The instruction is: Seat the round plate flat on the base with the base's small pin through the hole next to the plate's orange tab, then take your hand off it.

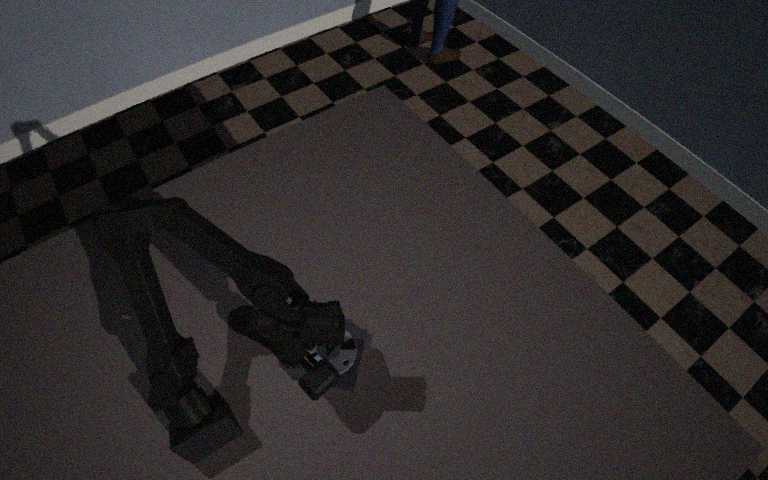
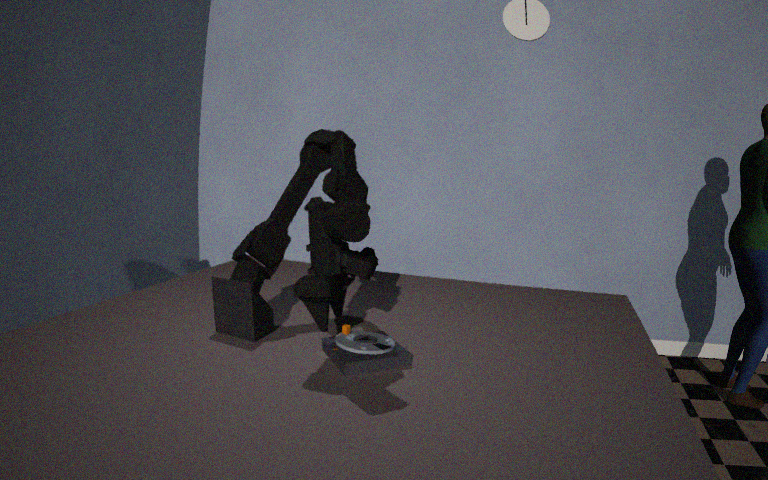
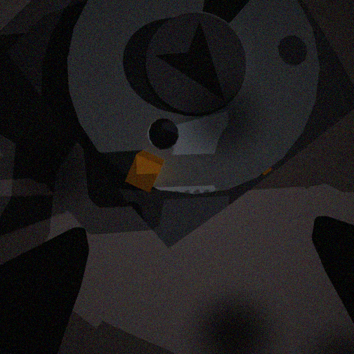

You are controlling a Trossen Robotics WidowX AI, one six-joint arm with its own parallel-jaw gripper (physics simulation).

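Frame: origin at the arm's base, x down, y left, z ahead, level; millimetres.
Seen in the pictures: gripper, fingertip midpoint: [image 1: 302,366] [image 2: 331,324]; arm's base, origin of the base link: [image 1: 195,421] [image 2: 240,292].
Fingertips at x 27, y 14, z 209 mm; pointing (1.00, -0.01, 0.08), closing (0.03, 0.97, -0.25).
Offsets run from my fingertips to a thing's top centre. Level surfaces: height alone.
The pale round plate {dx +6, dy +15, dz +61 mm} [image 1: 346,355] [image 2: 365,350] [image 3: 272,115] lies over the dark square base {dx +21, dy +14, dz +61 mm} [image 2: 370,366] [image 3: 170,236]. Its orange tab {dx +6, dy +25, dz +16 mm} [image 2: 346,328] [image 3: 145,171] stands up at the edge nearest the arm. The hole [image 3: 163,133] next to the tab looks dark; I cannot tell whether the pin is in it. A second hole [image 3: 292,50] looks grey. A round hub [image 3: 175,90] shows in the plate's middle opening, with a wider dark gap on its left. I cannot tell if the plate is fully flat. My gripper [image 2: 331,327] [image 3: 202,234] is open and empty, beside the plate on the tab side.
A small orange mark [image 3: 267,171] shows at the plate's edge. The arm's own block-shaped foot [image 1: 206,433] [image 2: 233,308] stands on the brown table {dx +59 mm} [image 1: 509,350] [image 2: 198,418]. A person [image 2: 756,226] stands beyond the table at the right.
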